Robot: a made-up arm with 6 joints.
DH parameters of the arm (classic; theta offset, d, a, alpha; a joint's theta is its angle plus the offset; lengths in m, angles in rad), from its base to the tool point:
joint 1: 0 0.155 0 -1.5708
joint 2: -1.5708 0 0.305 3.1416
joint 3: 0 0 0 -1.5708
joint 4: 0 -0.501 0 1.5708
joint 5: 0 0.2 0 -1.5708
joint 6: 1.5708 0 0 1.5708
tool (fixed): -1.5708 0 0 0
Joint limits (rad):
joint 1: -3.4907..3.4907
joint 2: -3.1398..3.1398
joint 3: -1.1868..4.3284
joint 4: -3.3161..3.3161
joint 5: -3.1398..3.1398
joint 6: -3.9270..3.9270
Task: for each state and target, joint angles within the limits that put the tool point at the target. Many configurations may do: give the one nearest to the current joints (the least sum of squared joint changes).
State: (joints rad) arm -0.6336 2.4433 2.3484 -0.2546 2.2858 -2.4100
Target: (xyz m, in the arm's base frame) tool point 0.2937 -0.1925 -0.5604
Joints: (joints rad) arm -0.0314 3.1375 2.3542 -0.4130 2.2858 -2.4100
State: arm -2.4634 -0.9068 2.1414 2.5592 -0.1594 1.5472
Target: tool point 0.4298 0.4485 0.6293
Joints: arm -2.0723 -0.4176 2.1026 2.5087 -0.1594 1.5472
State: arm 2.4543 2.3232 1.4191 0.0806 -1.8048 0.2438
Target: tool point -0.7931 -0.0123 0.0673
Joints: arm 3.3951 2.0675 2.0412 0.3621 -1.8048 0.2438
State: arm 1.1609 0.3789 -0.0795 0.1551 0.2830 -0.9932
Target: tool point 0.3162 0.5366 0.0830
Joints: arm 1.3594 0.6884 -0.0441 0.1862 0.2830 -0.9932
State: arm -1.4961 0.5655 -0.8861 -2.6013 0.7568 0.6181
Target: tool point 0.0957 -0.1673 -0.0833
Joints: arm -1.8235 0.3778 -0.8568 -2.3083 0.7568 0.6181
